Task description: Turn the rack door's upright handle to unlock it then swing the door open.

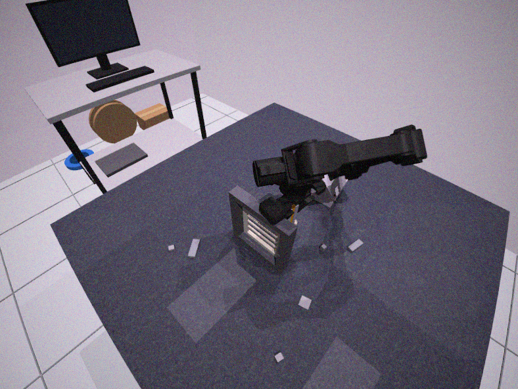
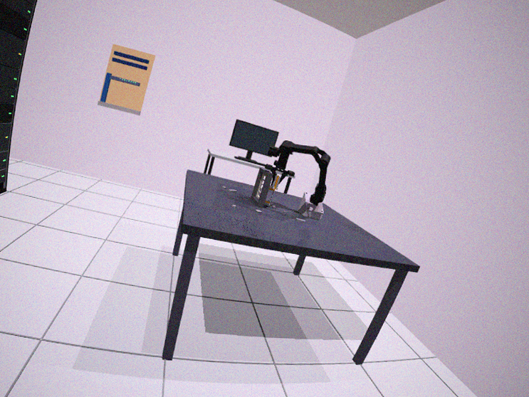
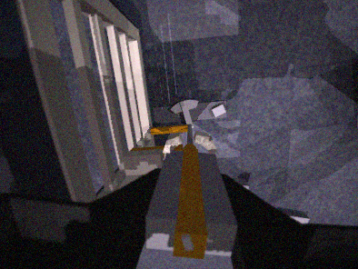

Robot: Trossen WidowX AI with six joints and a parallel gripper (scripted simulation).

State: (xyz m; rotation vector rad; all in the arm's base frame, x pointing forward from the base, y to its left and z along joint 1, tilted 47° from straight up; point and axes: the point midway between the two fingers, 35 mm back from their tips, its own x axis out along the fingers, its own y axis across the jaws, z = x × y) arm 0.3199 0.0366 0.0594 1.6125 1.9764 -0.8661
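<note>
Right now my gripper tip is 3 cm above the orange upright handle and 1 cm to the left of it.
</note>
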